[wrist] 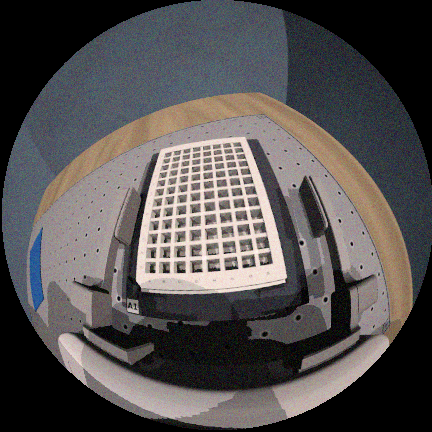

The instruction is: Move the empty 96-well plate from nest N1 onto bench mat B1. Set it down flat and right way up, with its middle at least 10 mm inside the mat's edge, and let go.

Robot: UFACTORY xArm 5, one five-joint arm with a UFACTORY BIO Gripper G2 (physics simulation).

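Places are measured from the arm's base along level axes (x right, y ahead, z up), in metres.
Where they show: hand at its tool point: (216,209).
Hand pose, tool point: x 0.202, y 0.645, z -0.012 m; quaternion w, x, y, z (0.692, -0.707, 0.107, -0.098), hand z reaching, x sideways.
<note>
After its pixels a point has its place.
The white 96-well plate (207,207) {x 0.197, y 0.649, z -0.014 m} sits flat and right way up in a dark nest (295,260) {x 0.238, y 0.597, z -0.022 m}, in the middle of the wrist view. Its wells look empty. A small label reading A1 (132,306) {x 0.127, y 0.598, z -0.022 m} is at the nest's near left corner. My gripper (220,207) {x 0.202, y 0.645, z -0.012 m} is open, with one finger pad to the left and one to the right of the plate and nest, apart from both. A blue patch (36,272) {x -0.170, y 0.651, z -0.031 m}, partly cut off at the far left, may be the bench mat; no label for it is readable.
The grey perforated board (82,215) {x 0.037, y 0.714, z -0.033 m} lies around the nest, with a wooden border (150,120) {x 0.132, y 0.962, z -0.046 m} beyond it. The white curved gripper housing and its dark shadows fill the bottom of the view.
</note>
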